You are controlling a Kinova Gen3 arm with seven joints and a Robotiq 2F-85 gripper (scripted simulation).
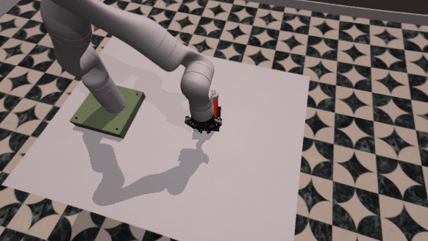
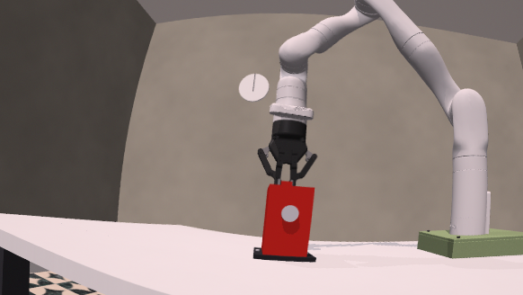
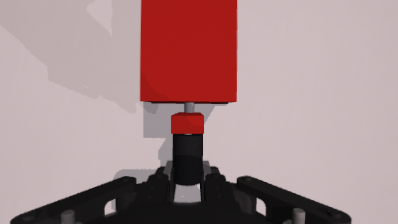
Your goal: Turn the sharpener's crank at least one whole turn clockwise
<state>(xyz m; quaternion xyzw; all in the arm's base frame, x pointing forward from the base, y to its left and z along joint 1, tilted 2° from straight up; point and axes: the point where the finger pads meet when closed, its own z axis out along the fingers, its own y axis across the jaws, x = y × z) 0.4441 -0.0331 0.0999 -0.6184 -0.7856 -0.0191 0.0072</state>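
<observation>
Right now the black crank knob is 20 mm to the left of my hand.
</observation>
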